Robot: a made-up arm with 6 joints. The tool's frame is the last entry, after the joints.
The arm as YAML. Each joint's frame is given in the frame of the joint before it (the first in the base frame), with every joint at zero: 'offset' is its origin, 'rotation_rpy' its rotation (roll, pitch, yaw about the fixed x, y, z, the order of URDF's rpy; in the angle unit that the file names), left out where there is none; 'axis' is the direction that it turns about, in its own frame. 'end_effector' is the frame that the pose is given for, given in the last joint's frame.
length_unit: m
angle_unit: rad
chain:
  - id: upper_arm
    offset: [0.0, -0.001, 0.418]
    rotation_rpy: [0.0, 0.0, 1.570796]
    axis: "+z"
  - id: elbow
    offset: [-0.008, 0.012, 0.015]
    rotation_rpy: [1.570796, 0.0, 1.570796]
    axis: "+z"
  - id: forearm
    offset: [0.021, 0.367, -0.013]
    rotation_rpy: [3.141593, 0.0, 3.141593]
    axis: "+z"
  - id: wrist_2
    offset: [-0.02, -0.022, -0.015]
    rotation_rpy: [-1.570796, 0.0, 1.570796]
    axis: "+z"
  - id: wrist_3
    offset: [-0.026, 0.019, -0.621]
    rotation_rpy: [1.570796, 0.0, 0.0]
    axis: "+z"
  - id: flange
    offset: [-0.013, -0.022, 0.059]
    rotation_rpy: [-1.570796, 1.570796, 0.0]
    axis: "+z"
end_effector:
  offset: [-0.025, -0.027, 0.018]
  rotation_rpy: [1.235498, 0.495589, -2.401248]
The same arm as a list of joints. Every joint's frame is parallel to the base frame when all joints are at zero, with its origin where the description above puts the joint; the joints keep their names.
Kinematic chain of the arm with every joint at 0, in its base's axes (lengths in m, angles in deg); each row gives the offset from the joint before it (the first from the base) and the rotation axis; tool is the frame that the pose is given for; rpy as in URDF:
upper_arm: xyz 0 -0.001 0.418 axis +z
elbow: xyz -0.012 -0.008 0.015 axis +y
forearm: xyz -0.021 -0.013 0.367 axis -y
wrist_2: xyz -0.02 0.015 -0.022 axis -x
wrist_3: xyz 0.621 0.019 -0.026 axis -y
flange: xyz 0.022 -0.059 -0.013 axis -x
tool: xyz -0.018 -0.025 0.027 rpy 137.3 -36.4 -53.79

